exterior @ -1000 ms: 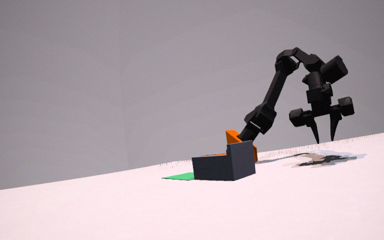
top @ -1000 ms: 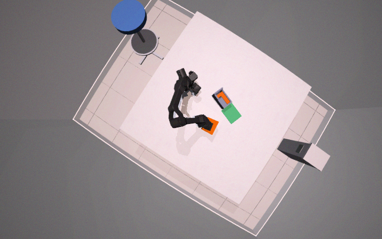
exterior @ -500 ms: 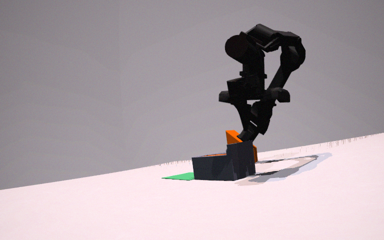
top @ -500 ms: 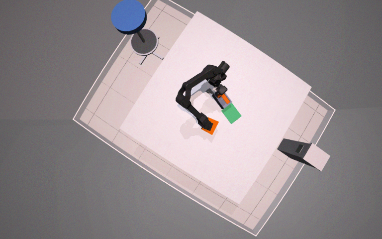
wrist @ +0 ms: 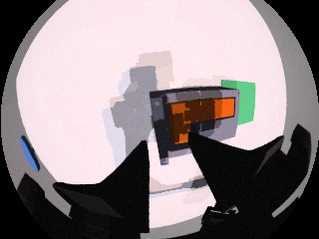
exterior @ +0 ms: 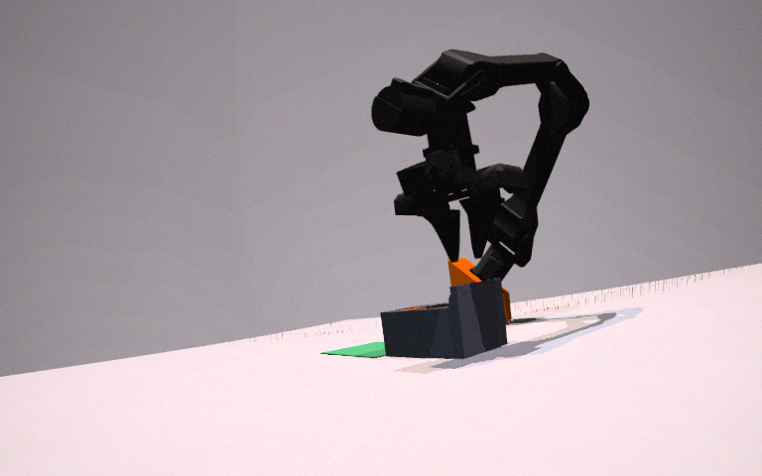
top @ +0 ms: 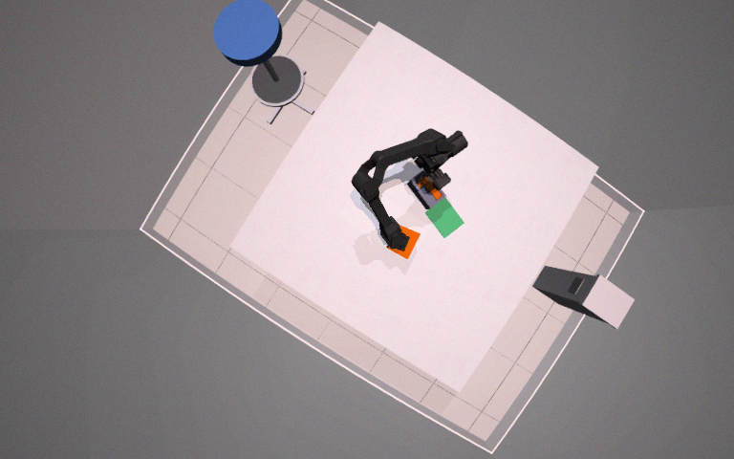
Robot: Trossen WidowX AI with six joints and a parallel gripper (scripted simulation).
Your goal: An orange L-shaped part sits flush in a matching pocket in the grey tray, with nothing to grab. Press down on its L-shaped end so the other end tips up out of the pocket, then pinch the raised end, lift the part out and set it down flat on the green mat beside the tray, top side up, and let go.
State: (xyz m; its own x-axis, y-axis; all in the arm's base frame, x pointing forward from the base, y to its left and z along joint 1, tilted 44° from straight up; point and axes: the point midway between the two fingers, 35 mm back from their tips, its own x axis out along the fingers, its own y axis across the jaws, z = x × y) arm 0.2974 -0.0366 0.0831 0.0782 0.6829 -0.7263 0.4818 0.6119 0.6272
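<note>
Now: the orange L-shaped part 7 cm below my gripper tip, 4 cm to the right of it and 4 cm behind it. Also, from my gripper tip: green mat: 19 cm to the right, 13 cm below, 12 cm behind.
</note>
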